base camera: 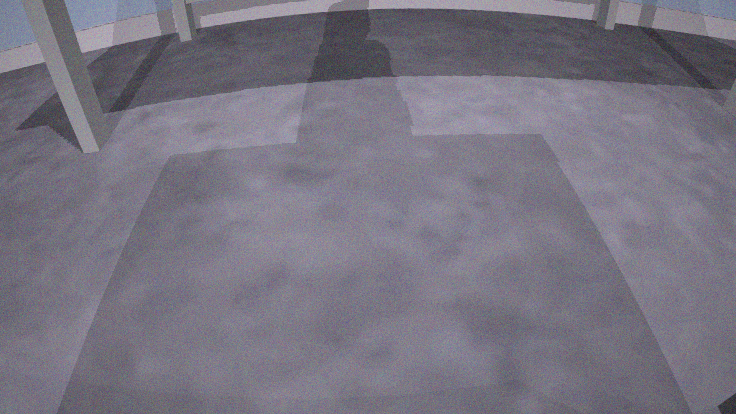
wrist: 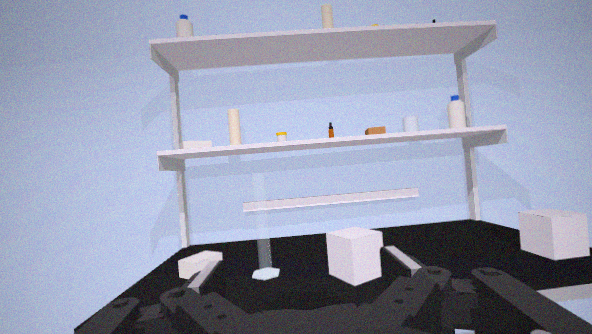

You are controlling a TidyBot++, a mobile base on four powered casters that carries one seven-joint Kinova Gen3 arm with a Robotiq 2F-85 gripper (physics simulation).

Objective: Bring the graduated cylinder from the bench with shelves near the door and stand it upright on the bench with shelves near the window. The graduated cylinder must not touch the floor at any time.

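Frame: origin at the arm's base, x ahead, y left, z up, level; millimetres.
Seen in the pictures: gripper, fingertip midpoint: (wrist: 303, 271).
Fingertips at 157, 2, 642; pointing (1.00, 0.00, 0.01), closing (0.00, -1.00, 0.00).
Observation:
Offsets run from my fingertips to a thing's top centre, as dx, dy, dz. "spot": to the spot under its first point. Level surfaces: height alone.
The graduated cylinder @(+768, +111, +58) (wrist: 265, 254), a tall clear tube on a pale hexagonal foot, stands upright on the black top of a bench with shelves @(dz -277) (wrist: 300, 295), left of centre in the wrist view. Its upper part looks very faint against the blue wall. My gripper (wrist: 303, 271) is open, with its fingers spread wide in the lower part of the wrist view. The cylinder stands beyond the fingertips and shows between them, nearer the left finger; nothing is held. The frames do not tell whether this bench is near the door or the window.
A small white box @(+835, +346, -219) (wrist: 192, 265) stands left of the cylinder, partly behind the left finger. A white cube @(+698, -173, -147) (wrist: 354, 256) stands to its right, and another white box @(+717, -826, -147) (wrist: 554, 234) farther right. Two shelves (wrist: 320, 44) (wrist: 350, 143) hold bottles and jars above. A bench leg @(spot: +539, +485, -892) (base camera: 69, 82) stands at left.

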